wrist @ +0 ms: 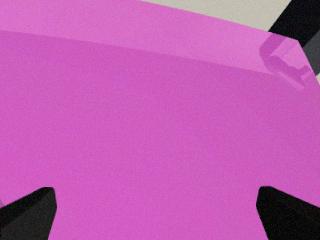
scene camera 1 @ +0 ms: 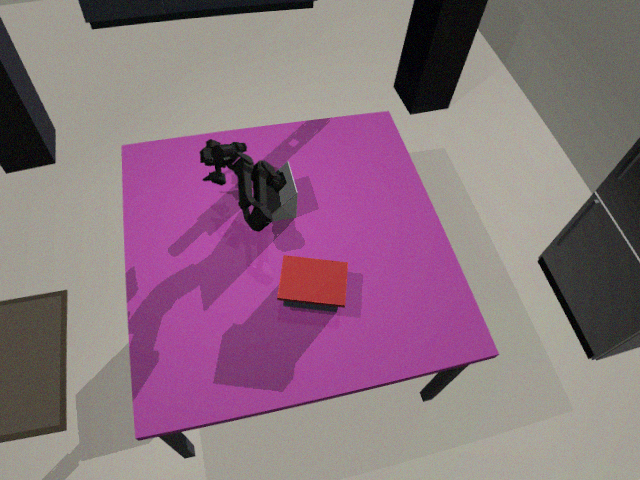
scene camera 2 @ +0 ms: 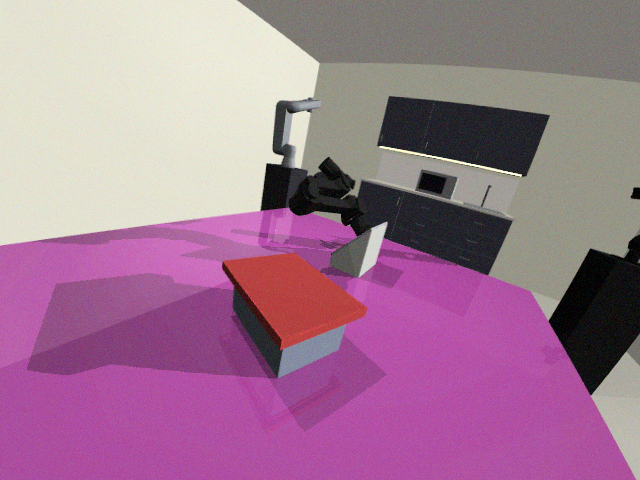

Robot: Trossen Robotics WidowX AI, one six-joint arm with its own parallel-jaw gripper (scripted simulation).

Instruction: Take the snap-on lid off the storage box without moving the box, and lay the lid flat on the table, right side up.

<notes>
The gripper (wrist: 159,198) is open and holds nothing. Also in view: a red lid (scene camera 2: 293,301).
The red lid also shows in scene camera 1 (scene camera 1: 304,280). The wrist view misses the red lid: it is out of frame.
</notes>
